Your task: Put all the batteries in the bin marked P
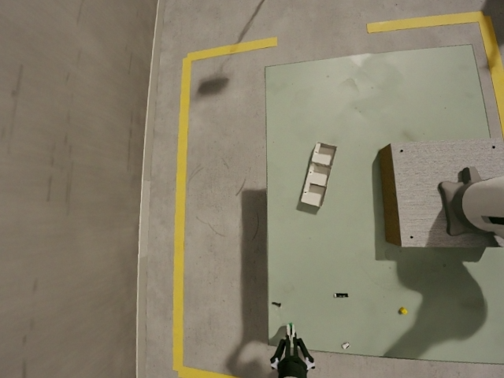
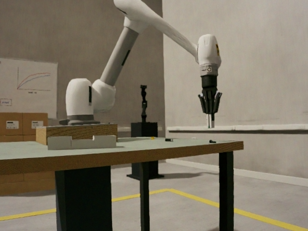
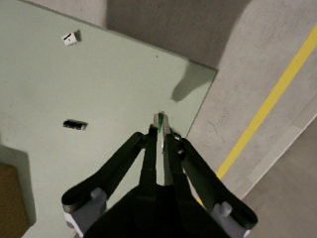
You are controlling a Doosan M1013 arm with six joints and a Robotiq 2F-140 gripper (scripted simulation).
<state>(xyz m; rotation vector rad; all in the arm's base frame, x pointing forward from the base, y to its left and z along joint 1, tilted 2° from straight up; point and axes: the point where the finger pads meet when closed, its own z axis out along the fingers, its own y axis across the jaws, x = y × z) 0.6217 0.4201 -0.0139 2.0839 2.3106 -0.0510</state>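
The small black screw lies 100 mm below my hand, 50 mm to the right of it and 50 mm ahead of it. From my hand the other things lie so: thin green stick (30 mm below); then small white piece (210 mm behind, 90 mm to the left, 90 mm below); then yellow piece (420 mm behind, 90 mm below, 40 mm to the right).
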